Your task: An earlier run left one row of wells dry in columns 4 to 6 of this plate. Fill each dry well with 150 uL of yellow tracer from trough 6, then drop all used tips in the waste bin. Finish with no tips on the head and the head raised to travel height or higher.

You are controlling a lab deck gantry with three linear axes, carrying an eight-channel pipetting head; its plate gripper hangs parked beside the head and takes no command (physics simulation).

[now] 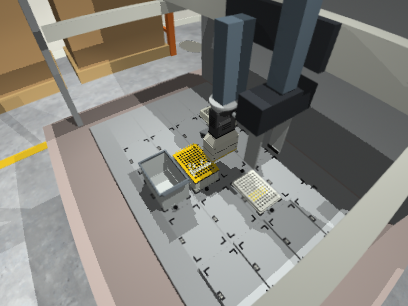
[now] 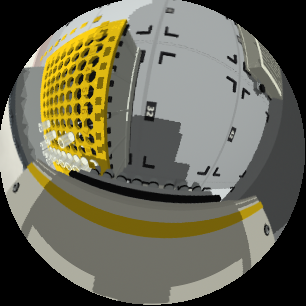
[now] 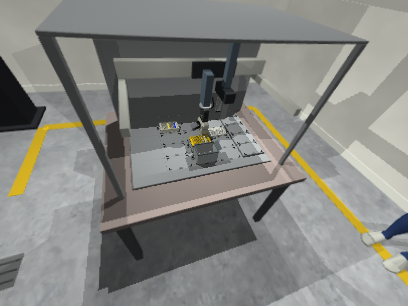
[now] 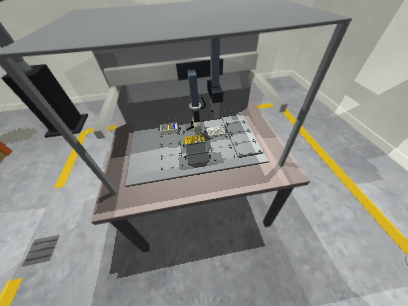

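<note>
The pipetting head (image 1: 220,146) (image 2: 160,260) (image 3: 204,128) is low beside the tip rack's edge, partly over it. Dark nozzle ends (image 2: 137,182) show without visible tips; their lower parts are partly hidden. The yellow tip rack (image 1: 187,156) (image 2: 62,65) (image 3: 200,140) (image 4: 194,139) holds a row of clear tips and several scattered ones. The white plate (image 1: 250,181) (image 3: 218,131) has yellow wells near its middle; its dry row is too small to tell. The trough block (image 2: 262,60) (image 3: 169,126) (image 4: 169,128) is at the back left. My parked gripper (image 1: 264,149) has its paddles apart and empty.
The open grey waste bin (image 1: 164,175) (image 3: 206,154) (image 4: 198,148) stands in front of the tip rack, close beside it. The gripper's black carriage (image 1: 277,105) (image 3: 225,93) (image 4: 215,93) hangs to the right of the head. Cabinet posts stand at the table corners.
</note>
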